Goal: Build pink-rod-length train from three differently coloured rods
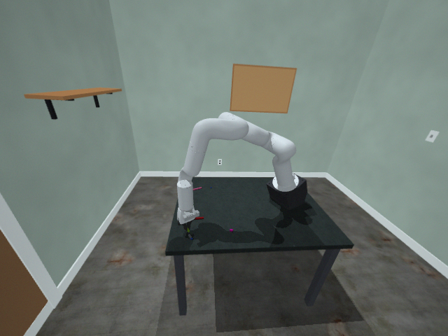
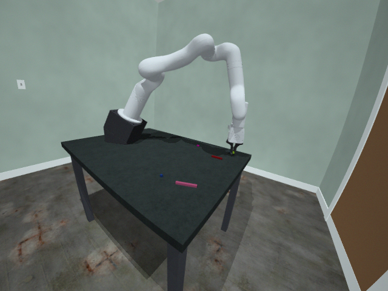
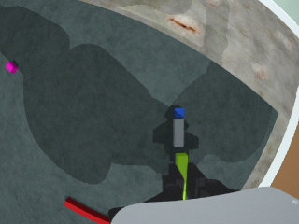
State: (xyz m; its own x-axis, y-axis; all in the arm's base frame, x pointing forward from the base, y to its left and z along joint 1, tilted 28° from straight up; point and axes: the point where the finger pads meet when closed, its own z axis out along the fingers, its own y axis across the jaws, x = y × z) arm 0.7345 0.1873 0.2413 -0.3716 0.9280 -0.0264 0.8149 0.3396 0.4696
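The grey rod is 4 cm to the left of my hand, 4 cm below it and 2 cm behind it. Round my hand: red rod 11 cm to the right, 8 cm behind, 4 cm below; then lime rod 2 cm below; then short magenta rod 28 cm behind, 4 cm below, 2 cm to the left.
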